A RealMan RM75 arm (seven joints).
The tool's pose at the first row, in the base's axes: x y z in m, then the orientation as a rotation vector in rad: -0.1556 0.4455 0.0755 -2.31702 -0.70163 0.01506
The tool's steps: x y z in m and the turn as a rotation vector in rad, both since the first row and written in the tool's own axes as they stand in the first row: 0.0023 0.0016 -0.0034 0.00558 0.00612 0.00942; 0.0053 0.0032 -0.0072 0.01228 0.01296 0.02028; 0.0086 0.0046 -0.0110 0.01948 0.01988 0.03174; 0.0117 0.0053 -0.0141 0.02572 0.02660 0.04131; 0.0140 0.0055 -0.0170 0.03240 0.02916 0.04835; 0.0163 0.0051 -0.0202 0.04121 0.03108 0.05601; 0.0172 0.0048 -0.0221 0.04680 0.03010 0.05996; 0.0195 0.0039 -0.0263 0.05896 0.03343 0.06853; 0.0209 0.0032 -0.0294 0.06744 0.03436 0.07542; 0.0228 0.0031 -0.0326 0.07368 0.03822 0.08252; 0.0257 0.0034 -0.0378 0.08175 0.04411 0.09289
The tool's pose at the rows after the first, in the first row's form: -0.1522 0.4435 0.0775 -2.31412 -0.68678 0.01420; -0.1481 0.4416 0.0798 -2.31048 -0.66977 0.01355; -0.1438 0.4400 0.0824 -2.30646 -0.65198 0.01326; -0.1402 0.4392 0.0848 -2.30268 -0.63665 0.01202; -0.1376 0.4384 0.0873 -2.29822 -0.62627 0.01456; -0.1352 0.4377 0.0904 -2.29200 -0.61521 0.01884; -0.1342 0.4371 0.0922 -2.28808 -0.61034 0.02366; -0.1318 0.4362 0.0963 -2.27867 -0.59710 0.02784; -0.1303 0.4353 0.0993 -2.27257 -0.58753 0.03274; -0.1281 0.4343 0.1021 -2.26821 -0.57662 0.03363; -0.1244 0.4323 0.1064 -2.26273 -0.56073 0.03427
